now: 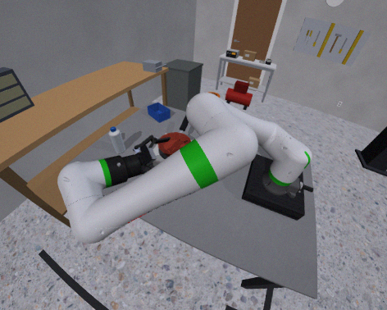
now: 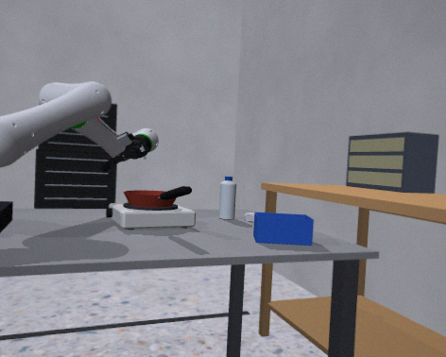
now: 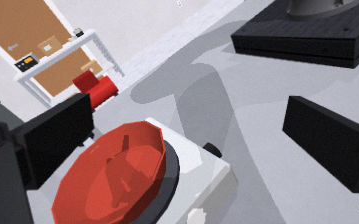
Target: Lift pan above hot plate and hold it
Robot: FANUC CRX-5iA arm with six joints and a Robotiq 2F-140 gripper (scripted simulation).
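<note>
Right now the pan is 100 mm ahead of my hand, 230 mm to the right of it and 110 mm below it. Round my hand: hot plate 70 mm ahead, 170 mm to the right, 180 mm below; then white bottle 420 mm ahead, 50 mm to the right, 130 mm below.
</note>
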